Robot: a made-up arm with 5 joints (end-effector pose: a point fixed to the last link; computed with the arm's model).
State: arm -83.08 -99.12 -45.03 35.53 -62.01
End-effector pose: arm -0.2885 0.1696 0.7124 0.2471 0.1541 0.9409 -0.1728
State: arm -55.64 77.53 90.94 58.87 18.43
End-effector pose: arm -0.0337 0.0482 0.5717 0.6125 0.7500 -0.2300 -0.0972
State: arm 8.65 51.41 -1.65 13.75 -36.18
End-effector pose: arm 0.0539 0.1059 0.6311 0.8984 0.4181 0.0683 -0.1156
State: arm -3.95 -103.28 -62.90 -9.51 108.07
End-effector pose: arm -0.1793 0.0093 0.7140 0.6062 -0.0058 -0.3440 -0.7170
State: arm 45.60 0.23 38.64 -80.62 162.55
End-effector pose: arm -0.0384 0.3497 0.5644 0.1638 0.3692 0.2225 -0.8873
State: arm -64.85 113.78 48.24 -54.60 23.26
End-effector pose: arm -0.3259 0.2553 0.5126 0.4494 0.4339 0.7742 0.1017
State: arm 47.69 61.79 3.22 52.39 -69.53
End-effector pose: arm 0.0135 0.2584 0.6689 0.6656 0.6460 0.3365 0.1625
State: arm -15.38 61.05 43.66 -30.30 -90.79
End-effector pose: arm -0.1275 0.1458 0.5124 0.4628 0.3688 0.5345 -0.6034
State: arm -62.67 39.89 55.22 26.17 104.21
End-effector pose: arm -0.0392 0.0316 0.7561 0.8652 -0.3238 -0.3503 0.1547
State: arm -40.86 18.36 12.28 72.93 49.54
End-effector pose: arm -0.1959 0.0517 0.8397 0.6407 -0.2515 -0.7199 -0.0894
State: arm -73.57 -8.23 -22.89 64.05 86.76
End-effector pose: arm -0.1978 0.2229 0.8355 0.2431 -0.8279 -0.2214 -0.4544
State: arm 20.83 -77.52 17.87 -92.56 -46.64
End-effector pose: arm 0.1488 0.1499 0.7096 0.6804 0.6991 0.1178 -0.1856
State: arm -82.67 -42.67 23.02 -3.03 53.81
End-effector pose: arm -0.2694 0.0261 0.8929 0.6227 -0.4565 -0.4644 -0.4339
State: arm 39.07 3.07 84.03 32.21 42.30
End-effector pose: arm 0.0480 0.3208 0.8329 0.3548 0.5250 -0.2854 0.7190
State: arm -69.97 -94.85 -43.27 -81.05 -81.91
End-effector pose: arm -0.1371 -0.0429 0.7326 0.3212 -0.8081 0.4833 0.1014
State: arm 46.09 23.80 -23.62 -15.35 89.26
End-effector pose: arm 0.0999 0.2676 0.7262 0.7368 -0.3987 -0.1966 0.5094
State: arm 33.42 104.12 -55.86 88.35 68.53
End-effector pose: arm -0.1807 0.2649 0.8207 0.3465 -0.3392 -0.5461 0.6831
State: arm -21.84 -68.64 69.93 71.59 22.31
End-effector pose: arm -0.2124 -0.0248 0.8407 0.0635 0.1011 -0.9097 0.3978
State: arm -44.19 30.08 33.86 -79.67 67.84
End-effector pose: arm -0.0404 0.0548 0.4685 0.8354 0.0284 0.4845 0.2580
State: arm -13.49 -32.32 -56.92 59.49 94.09
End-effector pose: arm -0.1830 0.2127 0.8346 0.3071 -0.6743 -0.3307 -0.5845
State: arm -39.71 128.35 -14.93 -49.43 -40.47
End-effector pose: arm -0.3153 0.0057 0.6699 0.3967 -0.2360 0.6525 -0.6009
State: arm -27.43 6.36 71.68 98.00 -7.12
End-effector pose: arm -0.0402 -0.0462 0.7753 0.2624 0.6517 -0.6440 0.3027
